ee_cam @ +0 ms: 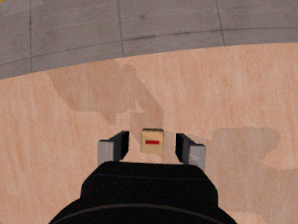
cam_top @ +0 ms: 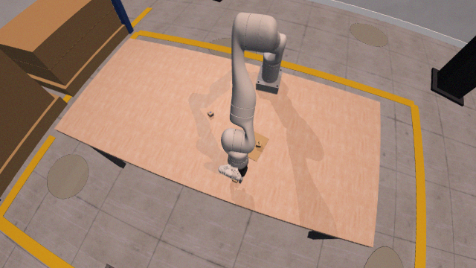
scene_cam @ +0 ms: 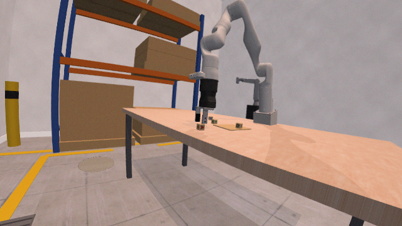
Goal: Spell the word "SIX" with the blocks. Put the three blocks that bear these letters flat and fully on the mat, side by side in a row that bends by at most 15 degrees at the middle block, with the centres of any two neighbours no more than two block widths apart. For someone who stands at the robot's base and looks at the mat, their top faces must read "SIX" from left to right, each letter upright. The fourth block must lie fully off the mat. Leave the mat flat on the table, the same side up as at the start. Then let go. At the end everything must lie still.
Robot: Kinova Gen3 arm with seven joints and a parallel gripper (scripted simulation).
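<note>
Now: hand 40 mm above the block. From my hand the other things lie so: tan mat (200 mm behind, 50 mm below, 30 mm to the right).
</note>
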